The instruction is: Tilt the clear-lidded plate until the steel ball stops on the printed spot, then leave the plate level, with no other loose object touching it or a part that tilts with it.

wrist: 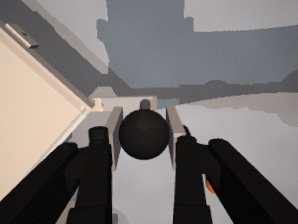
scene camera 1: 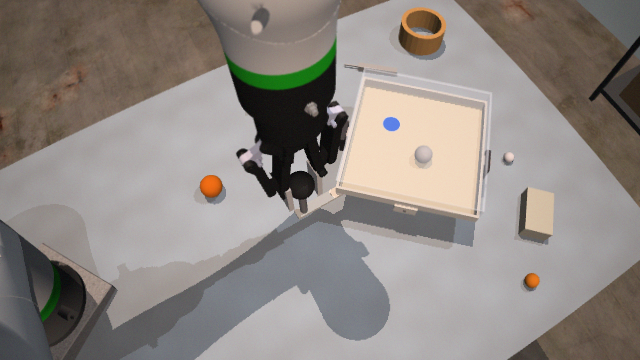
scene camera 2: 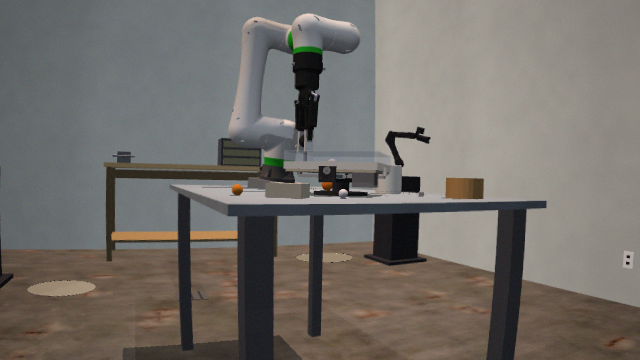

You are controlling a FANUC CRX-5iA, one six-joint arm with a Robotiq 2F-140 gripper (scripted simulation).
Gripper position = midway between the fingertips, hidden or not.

I see my gripper (scene camera 1: pixel 301 195), a tan block (scene camera 1: pixel 537 207) and a plate (scene camera 1: pixel 419 144).
My gripper also shows in the wrist view (wrist: pixel 144 120) and in scene camera 2 (scene camera 2: pixel 305 152). The plate is seen too in the wrist view (wrist: pixel 48 108) and in scene camera 2 (scene camera 2: pixel 364 164). The wrist view misses the tan block: it is out of frame.
